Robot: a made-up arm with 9 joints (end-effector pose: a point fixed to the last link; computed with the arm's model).
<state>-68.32 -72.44 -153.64 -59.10 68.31 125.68 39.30 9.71 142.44</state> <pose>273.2 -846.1 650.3 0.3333 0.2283 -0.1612 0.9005</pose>
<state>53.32 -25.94 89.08 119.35 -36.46 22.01 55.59 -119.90 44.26</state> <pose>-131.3 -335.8 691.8 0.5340 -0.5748 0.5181 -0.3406</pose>
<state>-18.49 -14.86 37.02 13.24 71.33 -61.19 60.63 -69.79 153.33</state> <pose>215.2 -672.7 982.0 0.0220 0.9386 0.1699 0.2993</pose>
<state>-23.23 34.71 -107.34 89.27 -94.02 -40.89 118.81 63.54 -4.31</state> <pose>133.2 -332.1 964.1 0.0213 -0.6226 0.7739 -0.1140</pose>
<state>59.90 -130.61 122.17 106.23 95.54 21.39 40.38 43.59 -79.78</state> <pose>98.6 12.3 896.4 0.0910 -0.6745 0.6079 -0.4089</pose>
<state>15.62 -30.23 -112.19 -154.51 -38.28 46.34 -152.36 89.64 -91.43</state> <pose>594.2 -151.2 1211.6 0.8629 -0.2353 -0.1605 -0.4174</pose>
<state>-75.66 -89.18 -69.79 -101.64 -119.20 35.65 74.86 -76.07 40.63</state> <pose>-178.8 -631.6 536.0 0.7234 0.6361 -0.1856 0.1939</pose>
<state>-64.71 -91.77 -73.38 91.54 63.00 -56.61 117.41 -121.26 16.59</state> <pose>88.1 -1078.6 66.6 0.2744 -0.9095 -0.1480 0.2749</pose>
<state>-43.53 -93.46 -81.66 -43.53 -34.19 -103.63 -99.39 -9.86 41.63</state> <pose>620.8 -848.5 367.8 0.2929 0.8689 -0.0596 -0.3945</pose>
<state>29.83 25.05 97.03 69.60 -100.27 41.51 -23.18 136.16 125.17</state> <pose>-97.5 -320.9 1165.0 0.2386 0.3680 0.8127 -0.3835</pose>
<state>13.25 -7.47 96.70 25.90 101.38 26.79 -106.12 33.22 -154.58</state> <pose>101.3 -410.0 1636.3 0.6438 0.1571 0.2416 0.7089</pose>
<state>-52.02 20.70 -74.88 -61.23 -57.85 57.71 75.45 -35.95 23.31</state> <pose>360.9 -169.7 1042.3 0.8593 0.0974 0.4662 -0.1866</pose>
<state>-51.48 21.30 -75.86 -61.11 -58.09 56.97 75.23 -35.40 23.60</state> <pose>361.4 -166.5 1049.1 0.8640 0.1001 0.4581 -0.1836</pose>
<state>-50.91 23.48 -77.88 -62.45 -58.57 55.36 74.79 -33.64 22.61</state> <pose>374.4 -155.2 1060.2 0.8598 0.1004 0.4659 -0.1833</pose>
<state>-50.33 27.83 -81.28 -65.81 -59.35 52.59 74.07 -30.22 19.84</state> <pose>406.3 -133.4 1074.9 0.8414 0.0977 0.4972 -0.1878</pose>
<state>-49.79 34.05 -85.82 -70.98 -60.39 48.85 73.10 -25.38 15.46</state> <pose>457.2 -104.0 1088.1 0.8058 0.0935 0.5505 -0.1973</pose>
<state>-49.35 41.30 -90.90 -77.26 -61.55 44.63 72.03 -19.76 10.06</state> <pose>520.8 -72.8 1092.8 0.7525 0.0895 0.6180 -0.2093</pose>
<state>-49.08 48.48 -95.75 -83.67 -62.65 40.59 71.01 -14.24 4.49</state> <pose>585.5 -45.7 1086.2 0.6868 0.0873 0.6873 -0.2199</pose>
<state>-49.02 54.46 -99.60 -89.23 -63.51 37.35 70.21 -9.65 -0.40</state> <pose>639.2 -26.5 1071.5 0.6204 0.0870 0.7459 -0.2261</pose>
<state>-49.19 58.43 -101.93 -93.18 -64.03 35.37 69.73 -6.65 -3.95</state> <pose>674.2 -15.7 1056.2 0.5675 0.0874 0.7864 -0.2277</pose>
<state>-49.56 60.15 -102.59 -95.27 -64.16 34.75 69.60 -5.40 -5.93</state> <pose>689.6 -12.2 1045.4 0.5363 0.0868 0.8084 -0.2266</pose>
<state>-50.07 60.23 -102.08 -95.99 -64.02 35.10 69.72 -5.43 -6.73</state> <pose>691.6 -13.6 1039.4 0.5230 0.0850 0.8178 -0.2245</pose>
